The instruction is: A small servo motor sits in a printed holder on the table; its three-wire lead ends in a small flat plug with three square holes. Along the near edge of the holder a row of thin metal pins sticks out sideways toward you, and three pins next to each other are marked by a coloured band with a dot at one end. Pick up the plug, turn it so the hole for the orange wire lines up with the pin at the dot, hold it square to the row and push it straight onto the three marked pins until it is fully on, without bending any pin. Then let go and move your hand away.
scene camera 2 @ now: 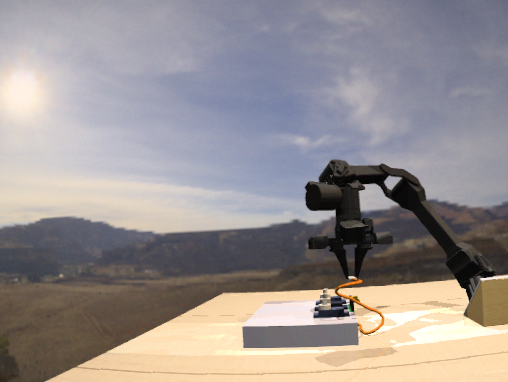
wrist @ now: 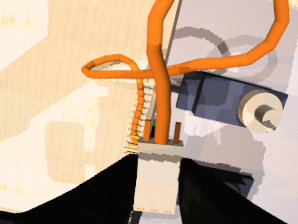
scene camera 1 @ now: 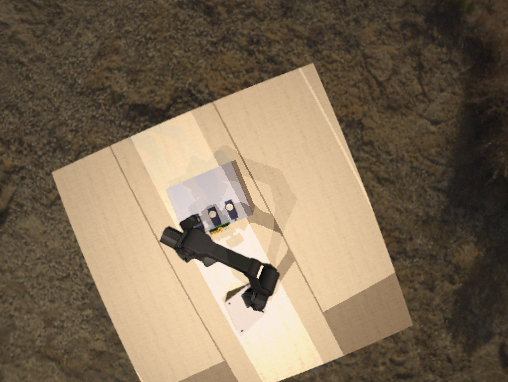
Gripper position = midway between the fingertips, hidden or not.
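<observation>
There's a servo (wrist: 217,98) here, and a grey holder (scene camera 2: 277,324). You'd also see the gripper (scene camera 2: 352,278), and the wrist view has that same gripper (wrist: 158,165) too.
</observation>
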